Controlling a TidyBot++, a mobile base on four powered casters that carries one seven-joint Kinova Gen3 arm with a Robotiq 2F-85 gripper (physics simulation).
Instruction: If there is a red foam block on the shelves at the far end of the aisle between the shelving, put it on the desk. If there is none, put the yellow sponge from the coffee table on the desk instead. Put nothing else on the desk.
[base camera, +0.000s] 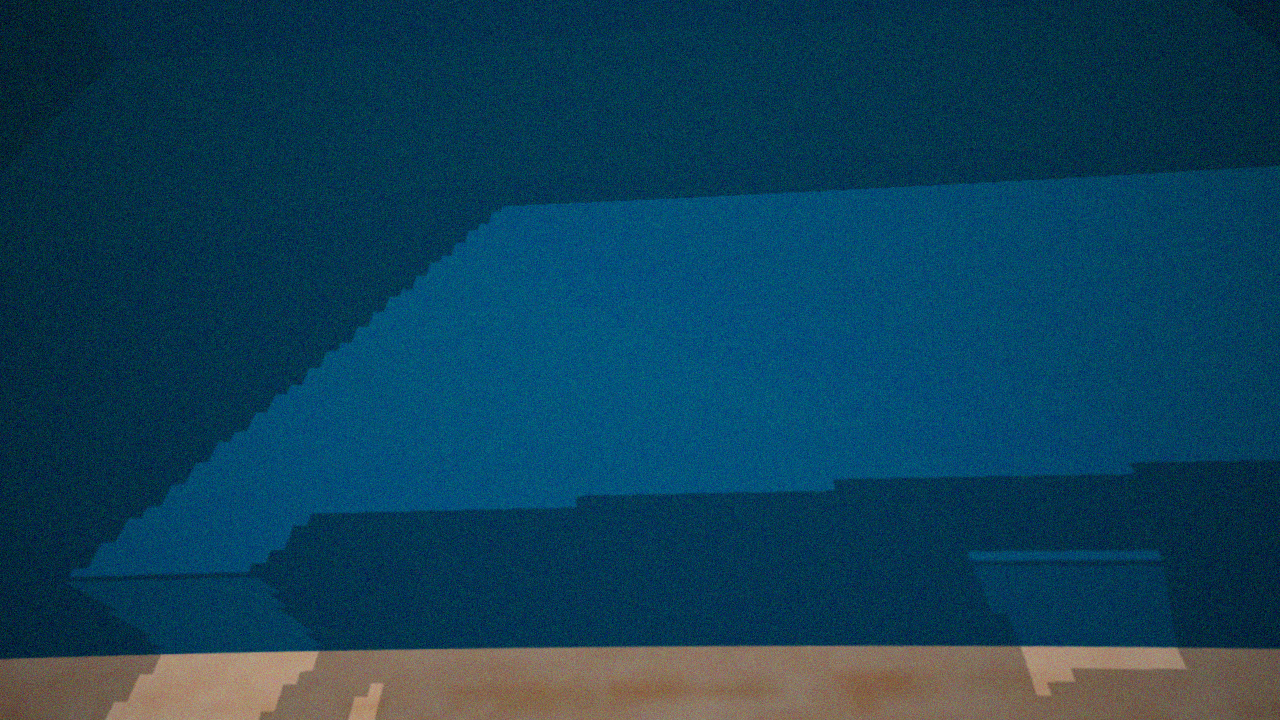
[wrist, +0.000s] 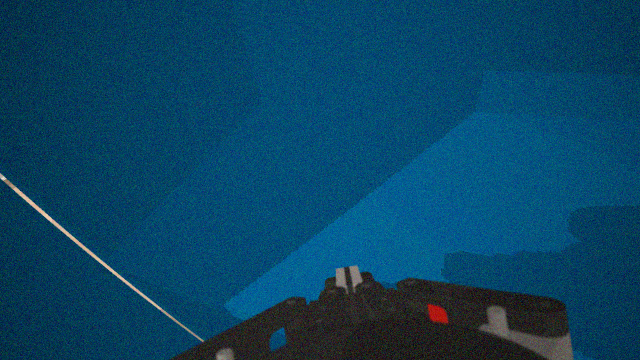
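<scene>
My gripper is shut, with its two pale fingertips together and nothing between them, at the bottom of the wrist view in front of blue surfaces. A small patch of a red thing shows through an opening in the gripper's right linkage. The rest of it is hidden behind the gripper, so its shape and its distance from the fingers cannot be told. The yellow sponge, the coffee table and the desk do not show in either view.
Large blue shelving panels with lit and shaded areas fill most of both views, very near the base camera. A strip of brown floor runs along the bottom of the base view. A thin pale line crosses the lower left of the wrist view.
</scene>
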